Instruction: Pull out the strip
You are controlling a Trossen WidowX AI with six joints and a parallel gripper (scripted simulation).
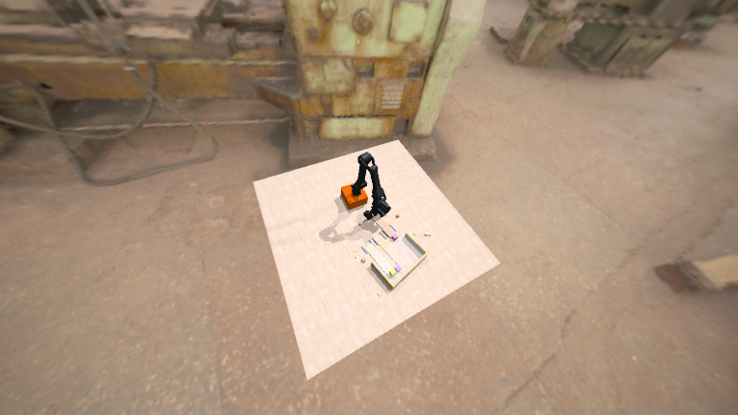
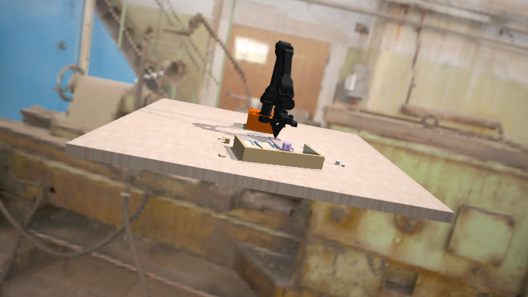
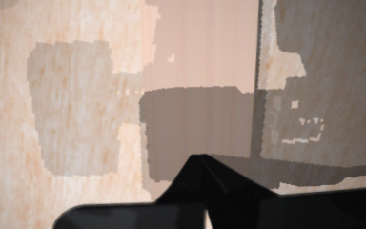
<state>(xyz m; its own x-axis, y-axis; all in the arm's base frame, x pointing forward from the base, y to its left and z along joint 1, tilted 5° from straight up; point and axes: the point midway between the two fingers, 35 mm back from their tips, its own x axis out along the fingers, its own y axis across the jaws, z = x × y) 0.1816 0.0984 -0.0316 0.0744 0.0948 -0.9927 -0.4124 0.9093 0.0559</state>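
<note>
The plain wooden strip lies 9 cm ahead of my gripper tip and 4 cm to the left of it.
</note>
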